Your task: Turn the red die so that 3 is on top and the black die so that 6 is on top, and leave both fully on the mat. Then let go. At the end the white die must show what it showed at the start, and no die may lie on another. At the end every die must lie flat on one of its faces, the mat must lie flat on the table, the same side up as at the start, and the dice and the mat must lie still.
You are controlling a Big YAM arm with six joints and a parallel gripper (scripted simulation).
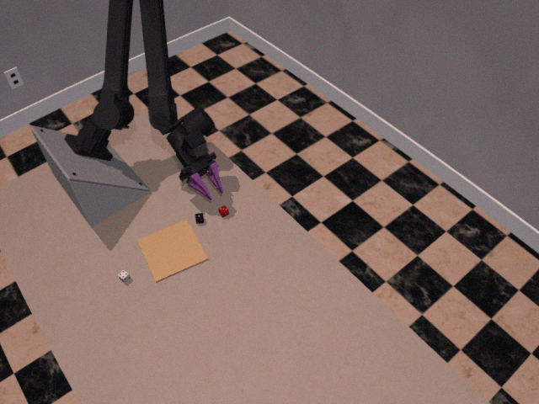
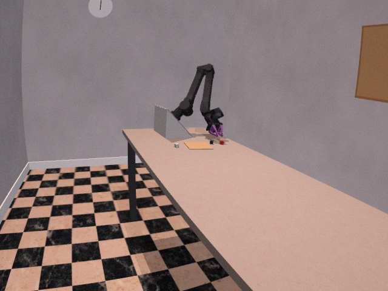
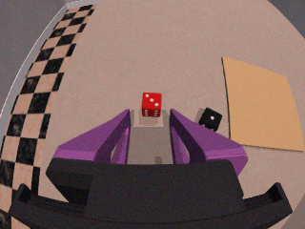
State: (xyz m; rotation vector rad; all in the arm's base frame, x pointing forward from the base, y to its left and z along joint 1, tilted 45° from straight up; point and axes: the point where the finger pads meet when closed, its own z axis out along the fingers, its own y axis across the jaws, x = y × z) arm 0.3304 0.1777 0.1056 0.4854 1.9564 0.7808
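My hand is 40 mm short of the red die and 40 mm above it. Also, from my hand: orange mat 50 mm ahead, 170 mm to the right, 50 mm below; then white die 40 mm ahead, 310 mm to the right, 40 mm below; then black die 20 mm ahead, 70 mm to the right, 40 mm below.
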